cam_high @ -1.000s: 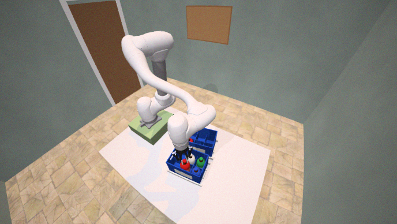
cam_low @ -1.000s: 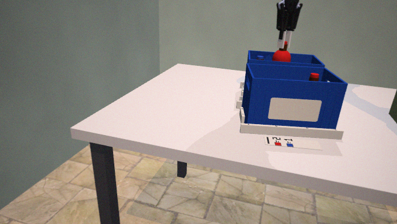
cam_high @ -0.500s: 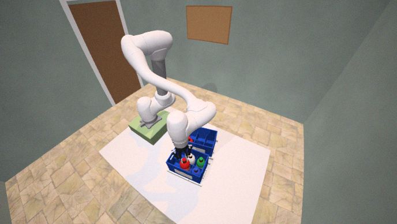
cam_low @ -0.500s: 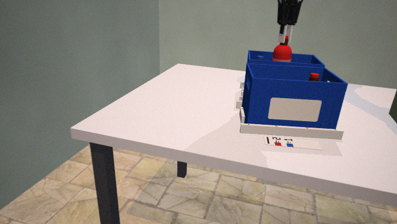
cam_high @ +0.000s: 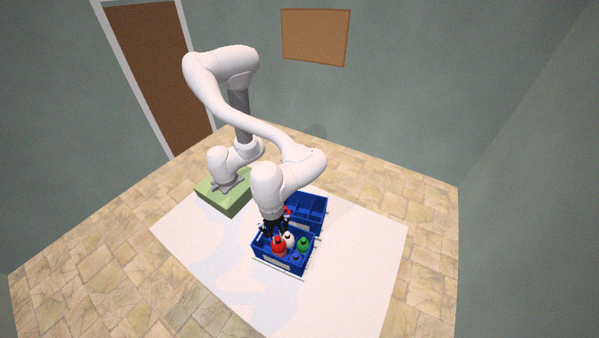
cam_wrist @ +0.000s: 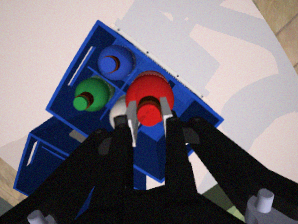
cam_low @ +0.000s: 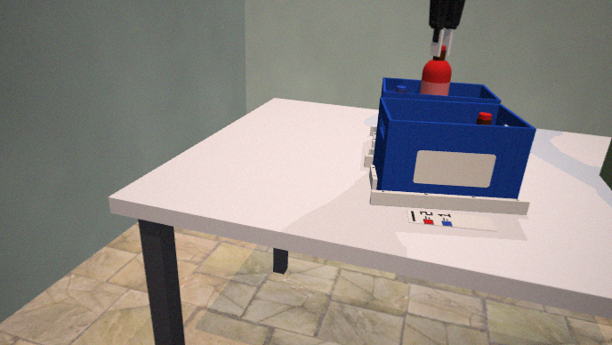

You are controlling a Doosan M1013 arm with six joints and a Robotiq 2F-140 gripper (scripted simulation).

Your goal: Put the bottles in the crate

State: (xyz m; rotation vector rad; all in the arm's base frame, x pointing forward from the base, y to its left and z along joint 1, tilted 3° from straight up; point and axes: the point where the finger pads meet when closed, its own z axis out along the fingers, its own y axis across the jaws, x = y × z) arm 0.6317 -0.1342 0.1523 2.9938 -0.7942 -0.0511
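The red bottle is 80 mm below my hand. Also, from my hand: white bottle: 200 mm below, 90 mm to the left, 20 mm behind; then blue bottle: 200 mm below, 80 mm ahead, 30 mm to the left; then green-label bottle: 200 mm below, 110 mm to the left, 60 mm ahead.
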